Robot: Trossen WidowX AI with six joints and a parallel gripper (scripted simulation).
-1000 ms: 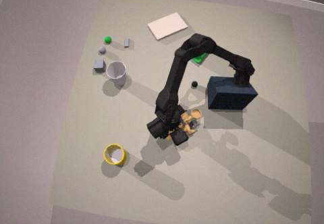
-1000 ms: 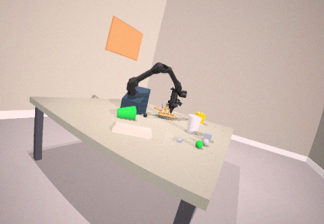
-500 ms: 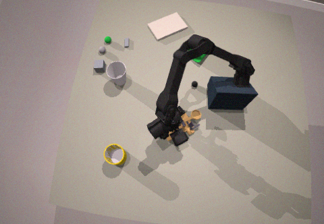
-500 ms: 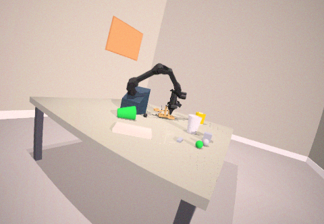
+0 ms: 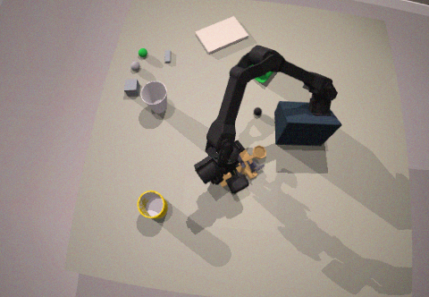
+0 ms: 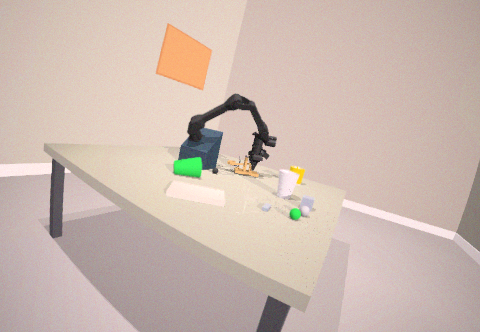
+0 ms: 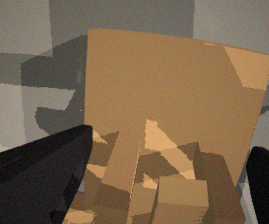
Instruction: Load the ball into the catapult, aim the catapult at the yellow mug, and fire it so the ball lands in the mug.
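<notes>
The small black ball is 23 cm to the right of my gripper tip, 13 cm behind it and 2 cm below it. From my gripper tip the other things lie so: yellow mug: 25 cm ahead, 12 cm to the left, 1 cm below; white cup: 27 cm to the right, 25 cm ahead; tan wooden catapult: 7 cm behind, 2 cm to the right, 2 cm above.
</notes>
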